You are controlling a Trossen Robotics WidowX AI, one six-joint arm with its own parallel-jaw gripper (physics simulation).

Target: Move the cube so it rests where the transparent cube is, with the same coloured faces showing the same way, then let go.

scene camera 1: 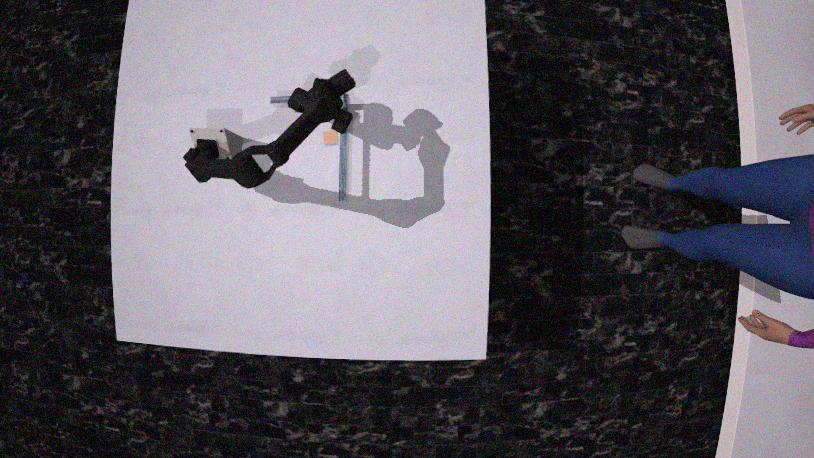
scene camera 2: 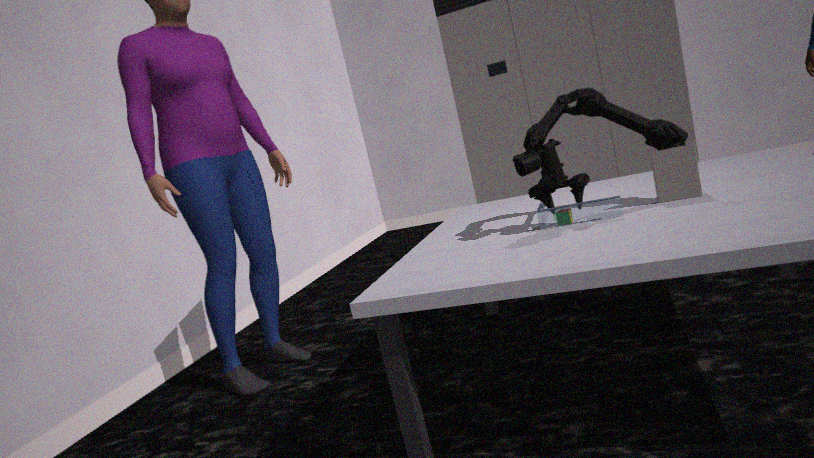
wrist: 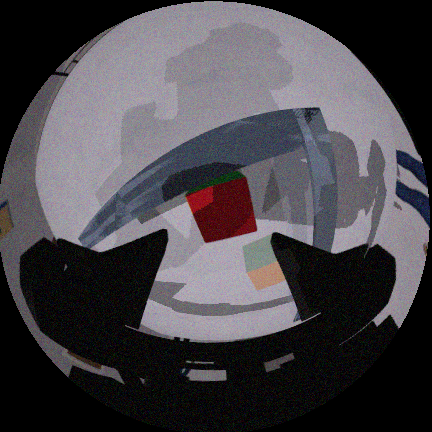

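Seen in the pictures: gripper, fingertip midpoint: (wrist: 221, 236); arm's base, origin of the base link: (scene camera 1: 208, 148) (scene camera 2: 677, 162).
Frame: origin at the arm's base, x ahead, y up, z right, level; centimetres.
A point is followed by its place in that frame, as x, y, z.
Observation:
The solid cube (scene camera 2: 563, 216) (wrist: 222, 212) sits on the table, with red on top; a green side shows in scene camera 2 and as a thin strip in the wrist view. It does not show in scene camera 1, where the arm covers that spot. My gripper (scene camera 2: 565, 209) @[32.5, -7.4, -12.7] (wrist: 221, 236) @[32.5, -7.4, -12.7] is open and empty, its fingertips pointing down just above the cube, which appears centred ahead of them in the wrist view. The transparent cube (scene camera 1: 330, 137) @[36.3, -6.5, -6.9] (wrist: 257, 254) @[35.2, -8.2, -8.9] shows pale orange and pale green faces, a short way from the solid cube; the right finger partly covers it in the wrist view.
A low bluish see-through barrier (scene camera 1: 342, 165) @[41.3, -4.5, 1.4] (scene camera 2: 603, 201) @[20.9, -5.1, -18.2] (wrist: 320, 175) @[39.1, -4.5, -16.6] forms a corner around both cubes, one arm close to the solid cube's green side. The robot's base plate (scene camera 1: 200, 135) @[-1.5, 3.3, -3.2] is at the left of scene camera 1. A person (scene camera 2: 187, 102) stands beyond the table (scene camera 2: 455, 273) @[55.2, -10.5, -57.0].

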